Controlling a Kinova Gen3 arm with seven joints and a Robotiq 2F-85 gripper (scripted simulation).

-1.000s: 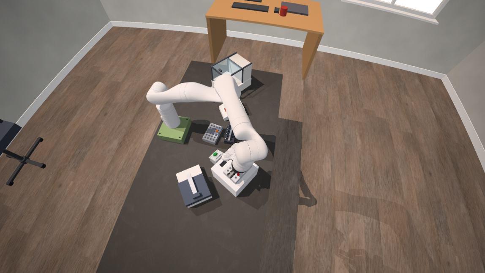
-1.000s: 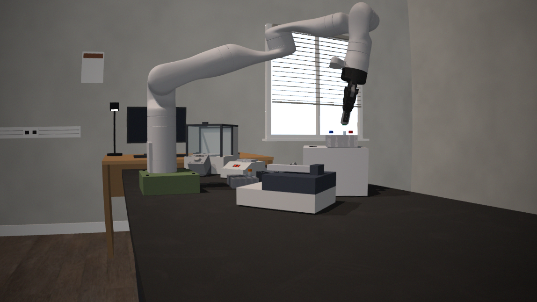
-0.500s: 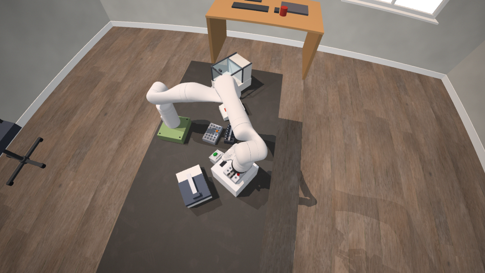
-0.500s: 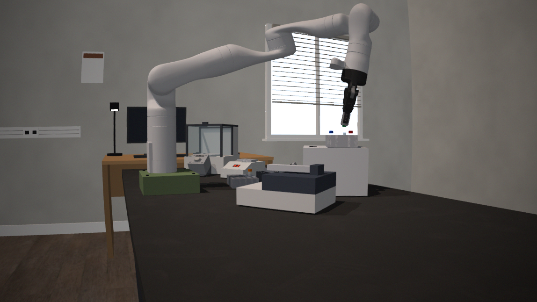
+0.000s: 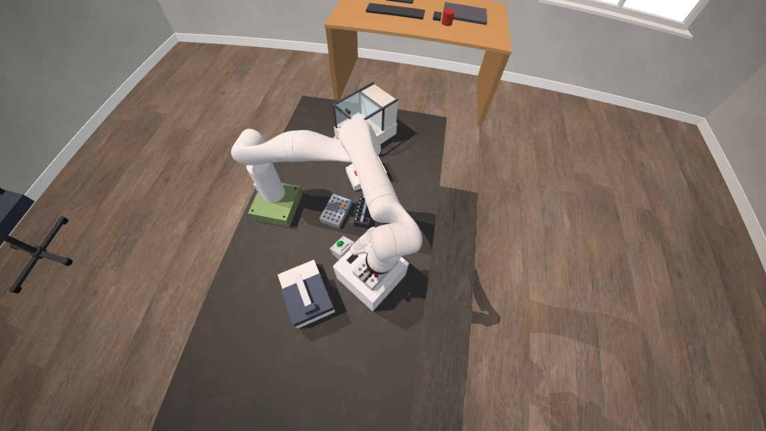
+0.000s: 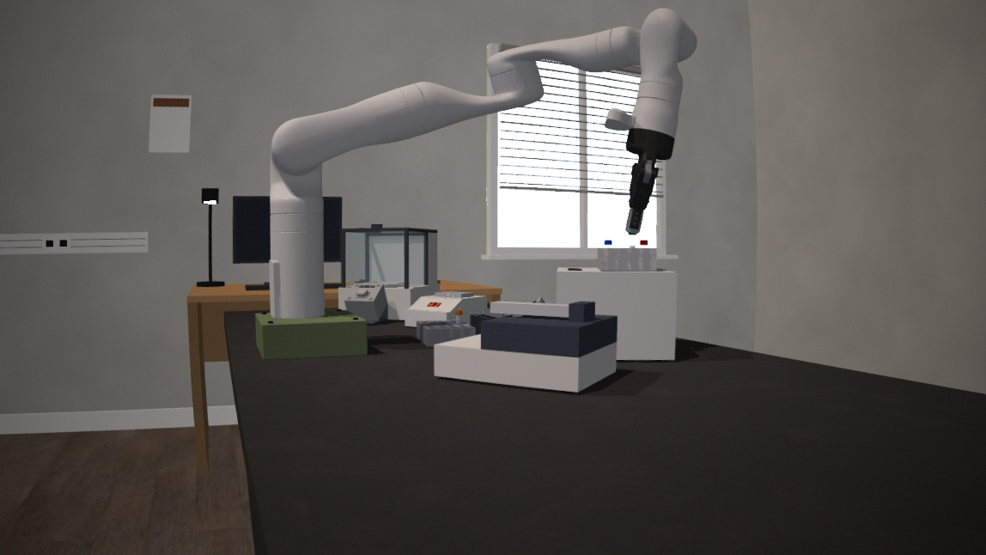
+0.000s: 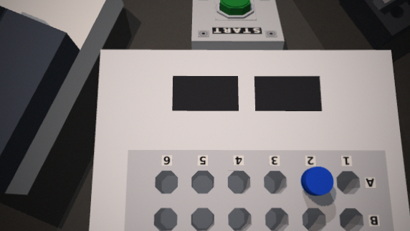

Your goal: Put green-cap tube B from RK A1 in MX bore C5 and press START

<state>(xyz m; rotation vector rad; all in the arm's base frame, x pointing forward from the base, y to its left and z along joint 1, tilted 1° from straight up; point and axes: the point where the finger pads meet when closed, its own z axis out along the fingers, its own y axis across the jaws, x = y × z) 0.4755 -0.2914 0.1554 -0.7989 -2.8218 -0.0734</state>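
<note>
The red-capped tube is 10 mm ahead of my hand, 10 mm to the right of it and 50 mm below it. From my hand the other things lie so: blue-capped tube: 70 mm to the left, 50 mm below; green start key: 150 mm behind, 120 mm to the left, 140 mm below; spectrophotometer SP: 230 mm behind, 70 mm to the right, 140 mm below.
</note>
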